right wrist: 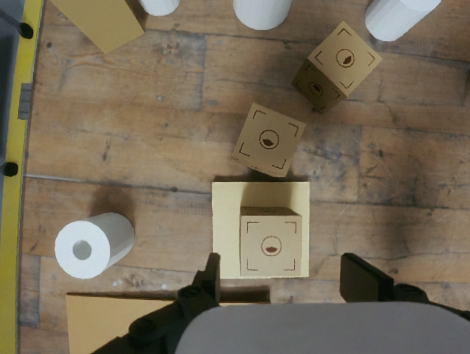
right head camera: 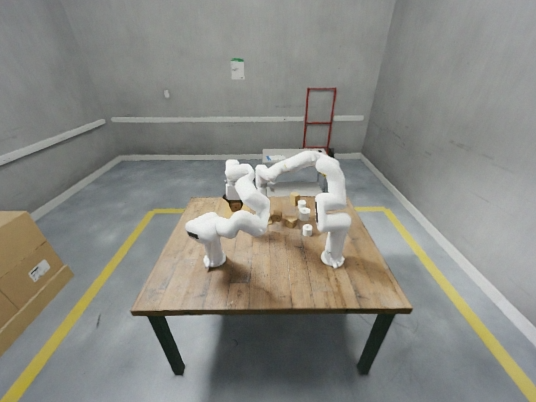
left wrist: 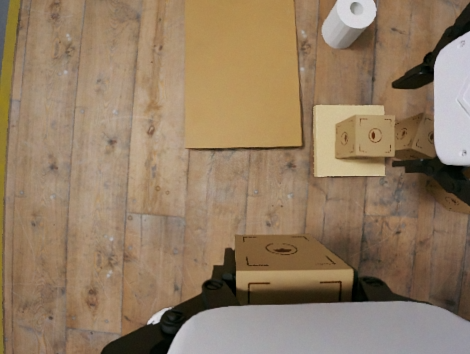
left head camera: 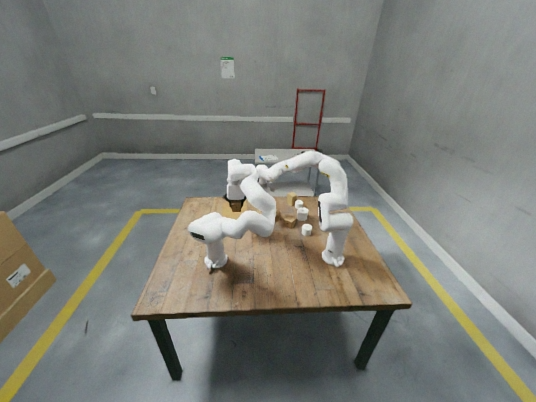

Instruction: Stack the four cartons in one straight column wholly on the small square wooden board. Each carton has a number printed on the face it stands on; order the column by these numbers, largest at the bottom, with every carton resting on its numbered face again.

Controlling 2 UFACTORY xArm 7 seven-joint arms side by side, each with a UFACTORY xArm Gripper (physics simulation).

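Pixels of known places: left gripper, between the fingertips: (right head camera: 236, 207) (left wrist: 274, 267) (left head camera: 236, 207); right gripper, between the fingertips: (right wrist: 280, 273) (left wrist: 403, 125); left arm's base, origin of its link: (right head camera: 215, 259) (left head camera: 216, 260); right arm's base, origin of its link: (right head camera: 332, 258) (left head camera: 332, 257).
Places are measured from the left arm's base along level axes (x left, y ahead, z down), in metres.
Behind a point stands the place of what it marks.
Observation:
My left gripper (left head camera: 235, 200) @(x -0.061, y 0.256, z -0.203 m) (right head camera: 234, 199) @(x -0.061, y 0.256, z -0.203 m) (left wrist: 274, 267) @(x -0.061, y 0.256, z -0.203 m) is shut on a brown carton (left head camera: 236, 206) @(x -0.072, y 0.220, z -0.233 m) (right head camera: 235, 205) @(x -0.071, y 0.221, z -0.239 m) (left wrist: 295, 287) @(x -0.058, y 0.268, z -0.250 m), held over the table left of the board. The square board (left wrist: 322, 165) @(x -0.156, y 0.367, z -0.012 m) (right wrist: 227, 200) @(x -0.217, y 0.471, z -0.012 m) bears one carton (left wrist: 372, 135) @(x -0.189, y 0.418, z -0.070 m) (right wrist: 271, 245) @(x -0.194, y 0.420, z -0.070 m), near its lower right part in the right wrist view. A second carton (right head camera: 276, 216) @(x -0.291, y 0.419, z -0.046 m) (left wrist: 412, 135) @(x -0.263, y 0.444, z -0.052 m) (right wrist: 269, 140) @(x -0.292, y 0.448, z -0.058 m) stands just beyond the board; a third, turned carton (left head camera: 289, 221) @(x -0.395, y 0.367, z -0.053 m) (right head camera: 290, 221) @(x -0.395, y 0.367, z -0.055 m) (left wrist: 452, 200) @(x -0.382, y 0.370, z -0.031 m) (right wrist: 345, 57) @(x -0.398, y 0.394, z -0.058 m) stands farther off. My right gripper (left wrist: 403, 125) @(x -0.191, y 0.422, z -0.120 m) (right wrist: 280, 273) @(x -0.191, y 0.422, z -0.120 m) is open above the board's carton. No printed numbers show.
Several white rolls (left head camera: 302, 214) @(x -0.481, y 0.462, z -0.056 m) (left head camera: 307, 230) @(x -0.516, y 0.300, z -0.046 m) (right head camera: 304, 214) @(x -0.483, y 0.465, z -0.056 m) (left wrist: 347, 25) @(x -0.121, y 0.576, z -0.052 m) (right wrist: 95, 245) @(x -0.137, y 0.592, z -0.053 m) stand around the cartons. A flat brown sheet (left wrist: 242, 75) @(x 0.014, y 0.474, z -0.013 m) (right wrist: 115, 325) @(x -0.017, y 0.568, z -0.008 m) lies beside the board. A tan box (left head camera: 292, 199) @(x -0.402, y 0.645, z -0.061 m) (right head camera: 295, 198) @(x -0.403, y 0.645, z -0.070 m) (right wrist: 100, 20) @(x -0.375, y 0.665, z -0.044 m) stands at the back. Both arms are close together over the table.

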